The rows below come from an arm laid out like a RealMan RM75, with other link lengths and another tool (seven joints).
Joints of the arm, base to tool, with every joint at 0 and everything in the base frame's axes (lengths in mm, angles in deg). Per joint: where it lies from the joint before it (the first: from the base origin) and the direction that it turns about. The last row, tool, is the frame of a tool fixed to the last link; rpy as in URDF.
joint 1: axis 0 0 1 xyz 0 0 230.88
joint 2: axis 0 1 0 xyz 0 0 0
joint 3: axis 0 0 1 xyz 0 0 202.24
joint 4: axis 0 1 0 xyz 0 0 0
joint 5: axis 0 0 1 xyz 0 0 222.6
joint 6: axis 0 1 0 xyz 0 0 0
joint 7: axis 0 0 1 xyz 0 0 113.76
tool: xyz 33 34 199 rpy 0 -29.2 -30.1
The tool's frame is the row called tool.
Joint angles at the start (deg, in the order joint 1, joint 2, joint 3, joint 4, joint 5, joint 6, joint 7):
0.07 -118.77 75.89 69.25 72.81 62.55 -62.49
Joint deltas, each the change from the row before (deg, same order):
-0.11 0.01 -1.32 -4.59 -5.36 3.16 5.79
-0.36 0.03 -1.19 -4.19 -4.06 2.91 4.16
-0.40 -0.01 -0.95 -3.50 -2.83 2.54 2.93
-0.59 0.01 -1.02 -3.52 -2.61 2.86 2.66
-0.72 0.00 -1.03 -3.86 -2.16 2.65 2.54
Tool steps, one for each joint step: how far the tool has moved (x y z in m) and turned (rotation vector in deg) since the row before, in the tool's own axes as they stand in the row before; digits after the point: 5 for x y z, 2 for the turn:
-0.00085 -0.00188 -0.01124 -0.56 3.61 0.06
-0.00041 -0.00221 -0.00983 -0.45 3.02 -0.36
-0.00078 -0.00108 -0.00764 -0.44 2.30 -0.42
0.00061 0.00033 -0.00828 -0.58 2.44 -0.26
-0.00142 -0.00108 -0.00694 -0.30 2.09 -0.50

